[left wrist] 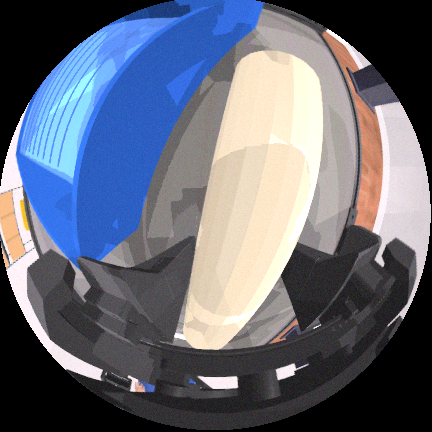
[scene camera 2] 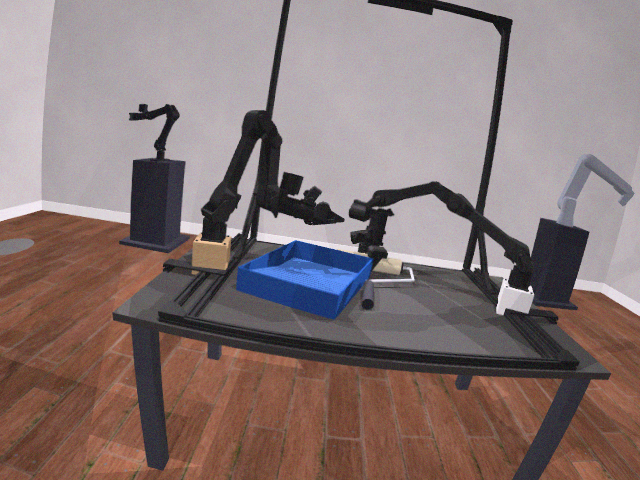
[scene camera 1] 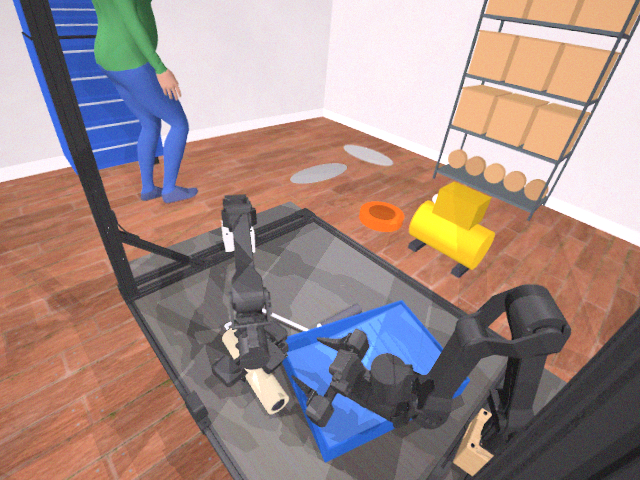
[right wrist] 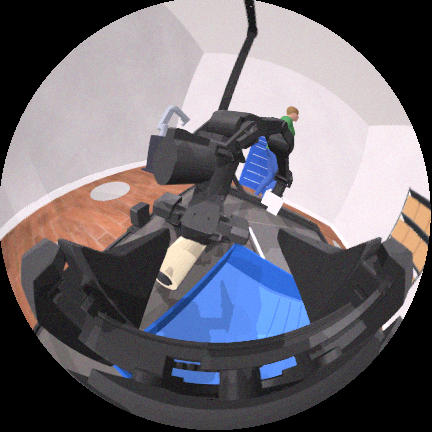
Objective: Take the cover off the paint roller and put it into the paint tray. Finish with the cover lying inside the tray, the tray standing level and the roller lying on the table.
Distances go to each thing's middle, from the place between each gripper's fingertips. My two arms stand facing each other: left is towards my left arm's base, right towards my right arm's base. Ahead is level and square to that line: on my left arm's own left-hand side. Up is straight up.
Now: left hand 2 cm below the cream roller cover (scene camera 1: 266, 387). From my left hand the other things lie so: blue paint tray (scene camera 1: 393, 328): 22 cm ahead, 19 cm to the right, 3 cm above.
Now: the cream roller cover 50 mm behind my right hand, 120 mm to the left of it and 140 mm below it. From my right hand the other things lie so: blue paint tray 170 mm ahead, 60 mm to the right, 130 mm below.
